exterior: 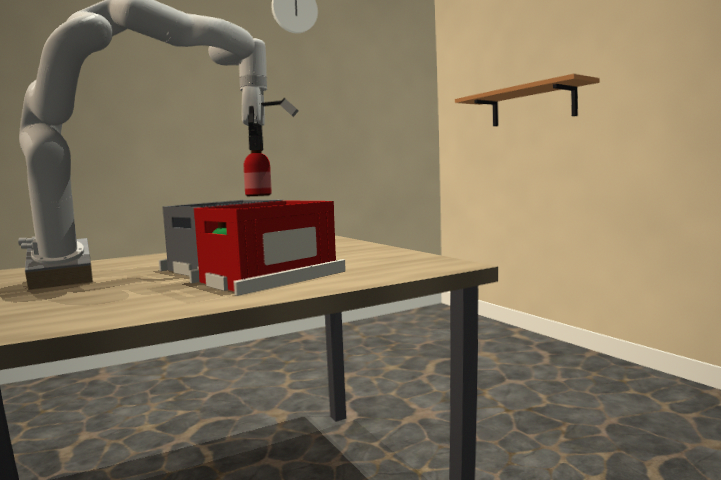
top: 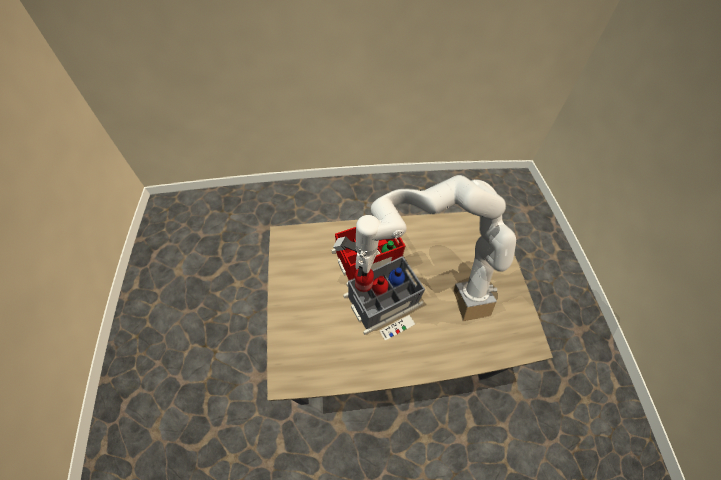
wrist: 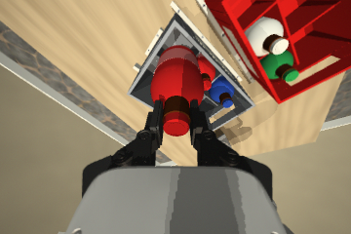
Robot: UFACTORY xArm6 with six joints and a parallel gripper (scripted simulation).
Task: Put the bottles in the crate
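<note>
Now: the grey crate 250 mm below my hand, 100 mm behind it and 10 mm to the right of it. From my hand the other things lie so: white-label bottle: 250 mm below, 190 mm to the right, 50 mm behind; then red crate: 250 mm below, 230 mm to the right, 30 mm behind; then blue bottle: 250 mm below, 150 mm behind, 90 mm to the right.
</note>
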